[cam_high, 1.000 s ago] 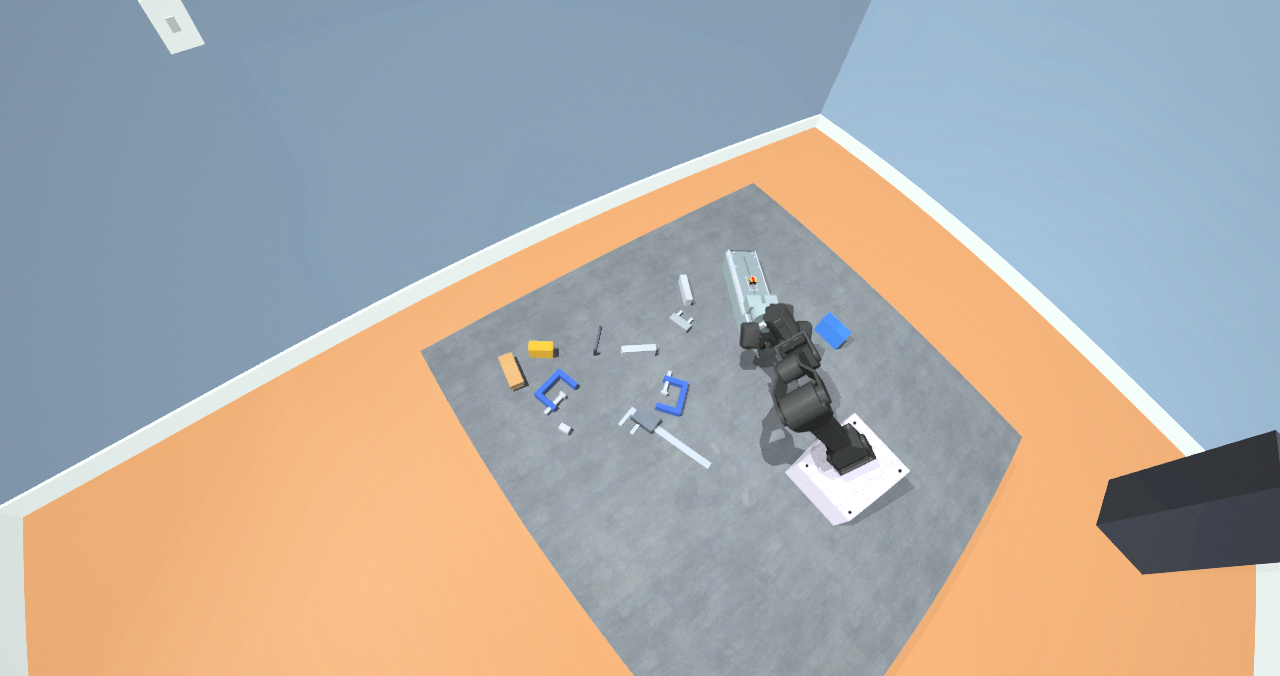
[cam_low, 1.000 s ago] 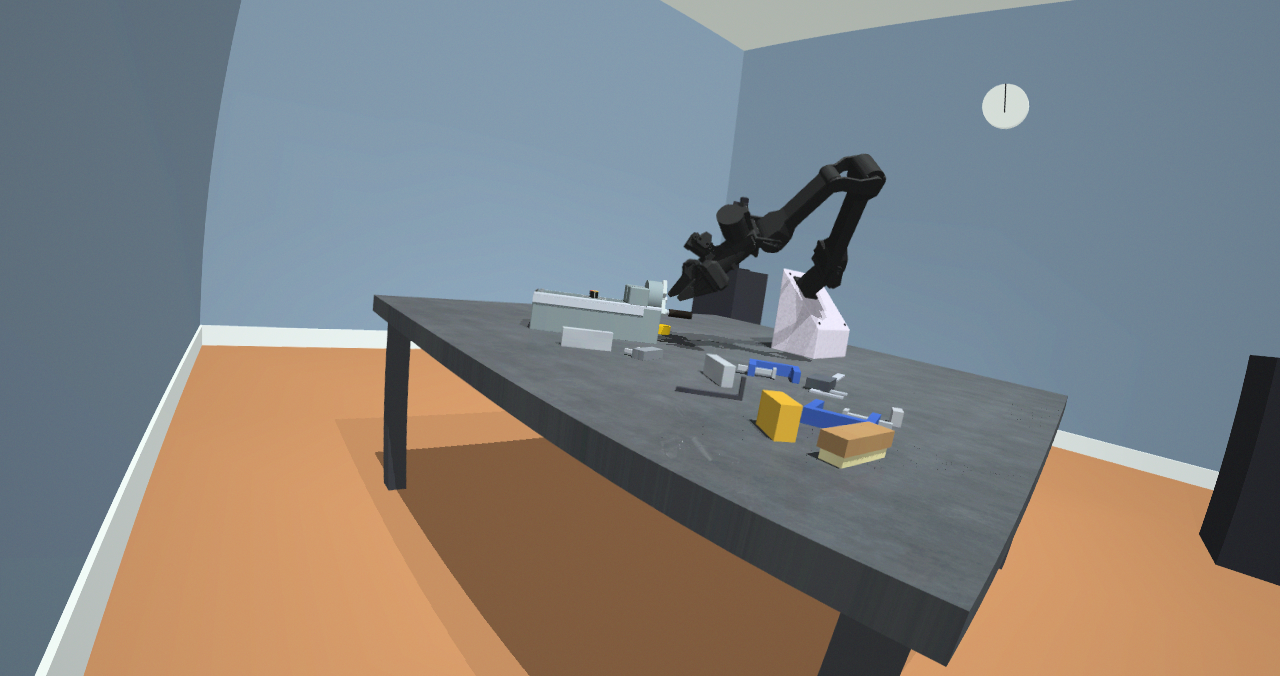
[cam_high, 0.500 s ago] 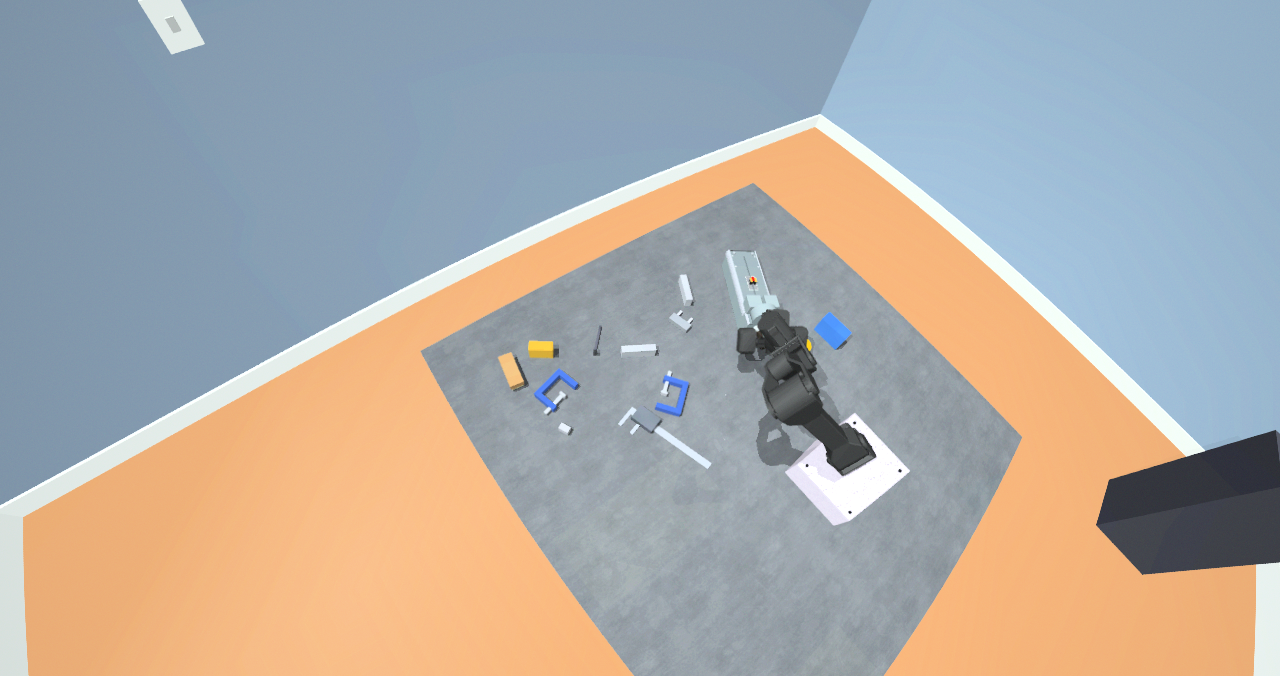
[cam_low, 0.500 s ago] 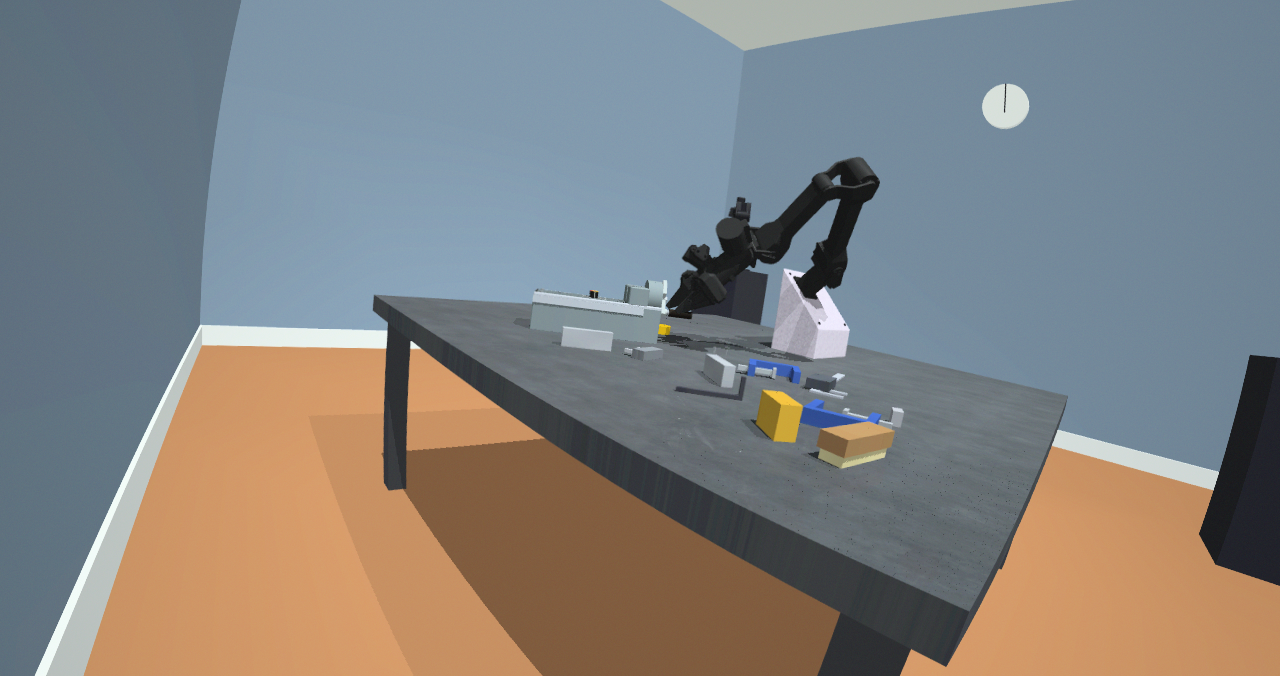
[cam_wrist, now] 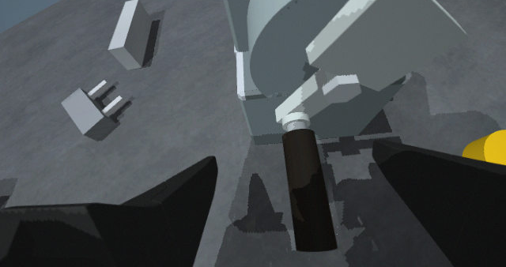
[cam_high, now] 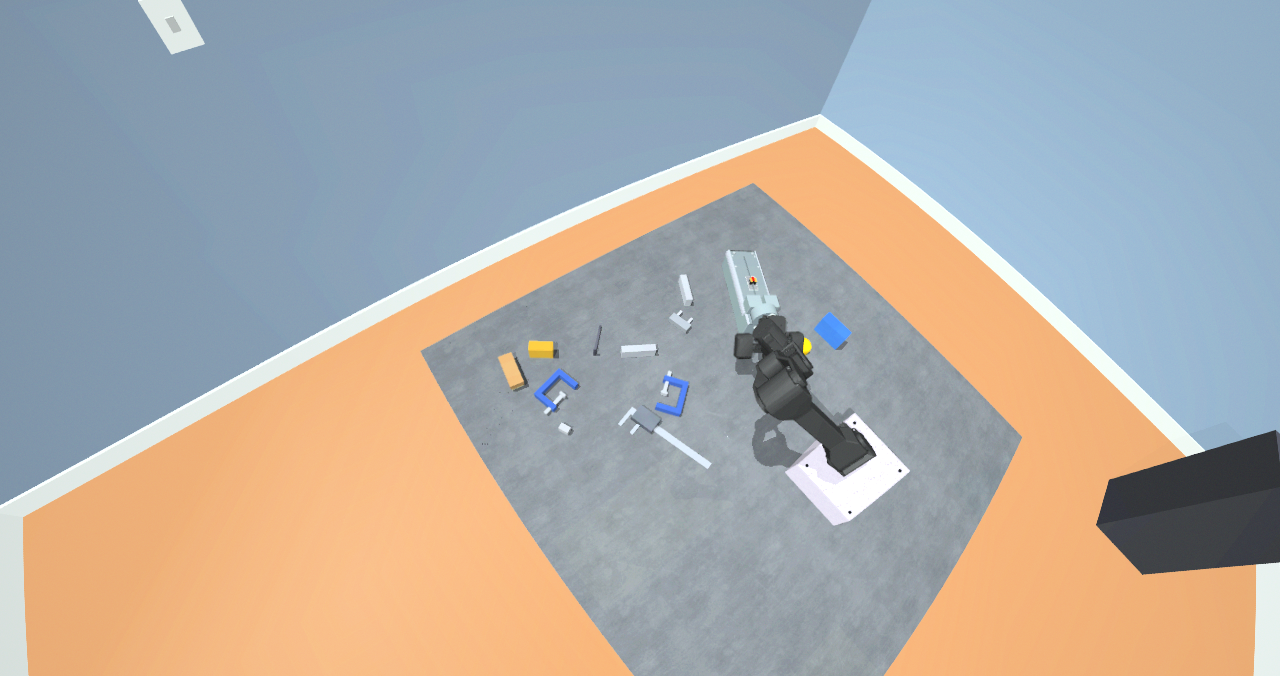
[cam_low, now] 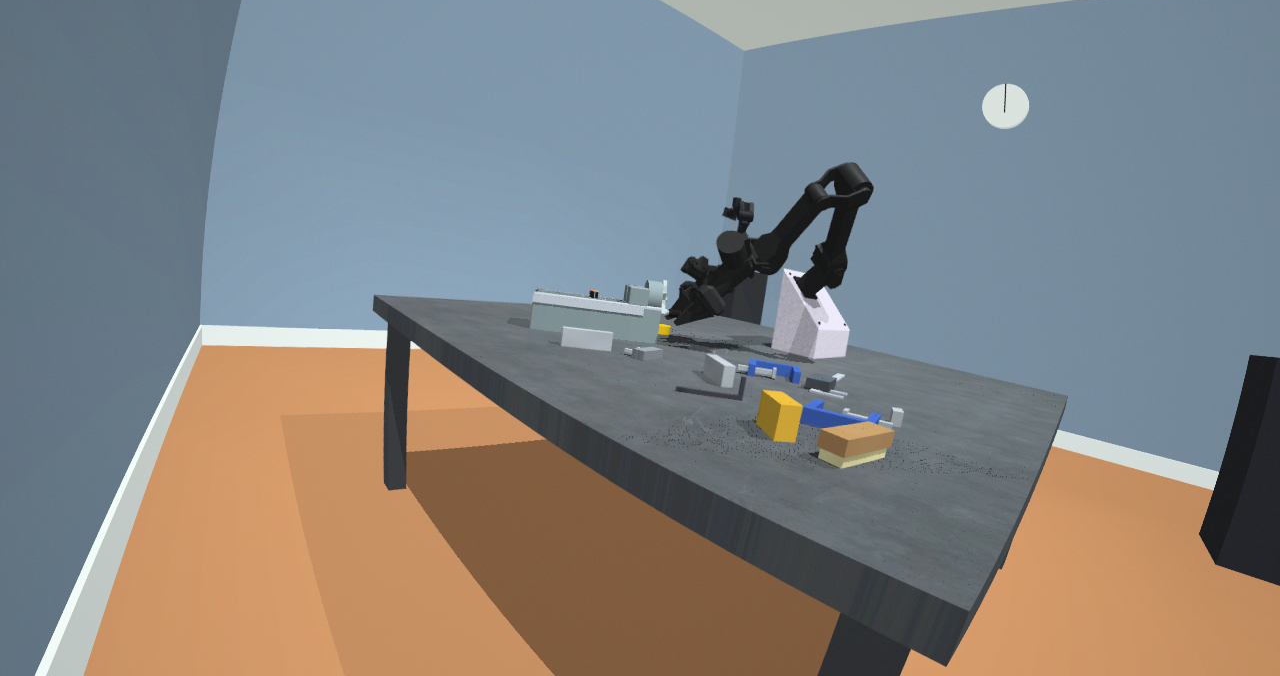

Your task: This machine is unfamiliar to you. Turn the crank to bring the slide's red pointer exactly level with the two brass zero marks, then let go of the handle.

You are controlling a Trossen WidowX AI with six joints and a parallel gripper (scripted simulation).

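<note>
Right now the dark handle is 20 mm behind my gripper tip, 10 mm to the left of it and 20 mm above it. The rest, counted from my gripper tip: red pointer: 130 mm ahead, 110 mm to the right, 30 mm above; then yellow round piece: 100 mm behind, 130 mm to the right, 40 mm below; then pronged grey block: 170 mm ahead, 120 mm to the left, 40 mm below.
</note>
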